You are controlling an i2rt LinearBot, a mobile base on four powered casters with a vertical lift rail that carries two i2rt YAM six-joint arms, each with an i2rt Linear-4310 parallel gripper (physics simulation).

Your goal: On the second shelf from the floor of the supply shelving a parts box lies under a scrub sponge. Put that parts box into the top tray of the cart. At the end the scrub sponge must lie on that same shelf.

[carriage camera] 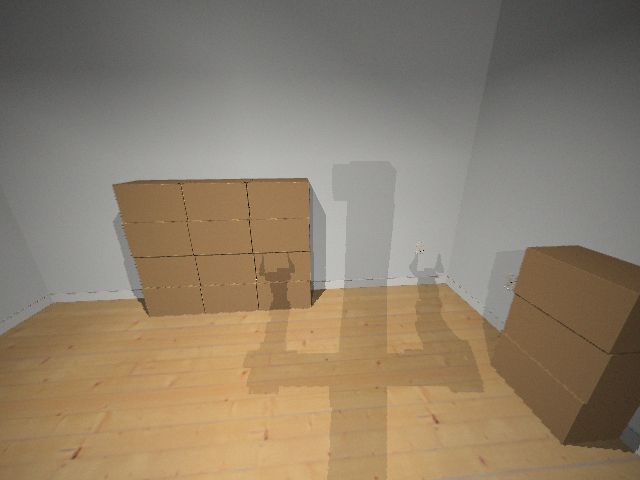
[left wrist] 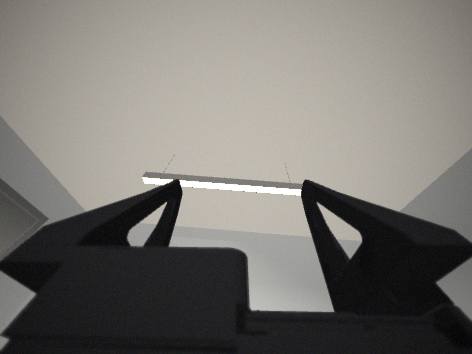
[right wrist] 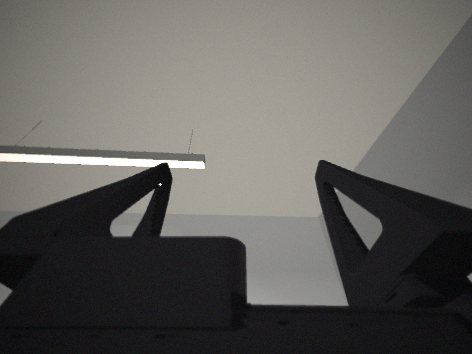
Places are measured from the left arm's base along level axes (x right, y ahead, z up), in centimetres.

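Pixels of known places: left gripper, fingertip midpoint: (left wrist: 241,186); right gripper, fingertip midpoint: (right wrist: 242,169).
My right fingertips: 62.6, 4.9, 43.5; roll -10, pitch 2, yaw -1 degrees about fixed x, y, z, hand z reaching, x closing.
Note:
Behind a point stands the place of what it marks, as x, y, z.
My left gripper (left wrist: 241,186) {-0.9, 3.3, 44.0} is open with its two black fingers wide apart and nothing between them; it points up toward the ceiling. My right gripper (right wrist: 242,169) {62.6, 4.9, 43.4} is open and empty too, and it also faces the ceiling. The supply shelving, the parts box, the scrub sponge and the cart do not show in any of the three views. The grippers themselves do not show in the carriage view, where their shadows fall ahead.
A block of stacked brown cartons (carriage camera: 217,237) {-46.7, 164.9, -19.0} stands against the far wall, left of centre. Another carton stack (carriage camera: 563,330) {141.8, 81.8, -35.8} stands at the right by the side wall. A ceiling lamp (left wrist: 225,185) {-16.2, 77.4, 120.7} (right wrist: 100,158) {-14.5, 76.9, 121.0} hangs overhead. A grey panel edge shows at the left wrist view's left side.

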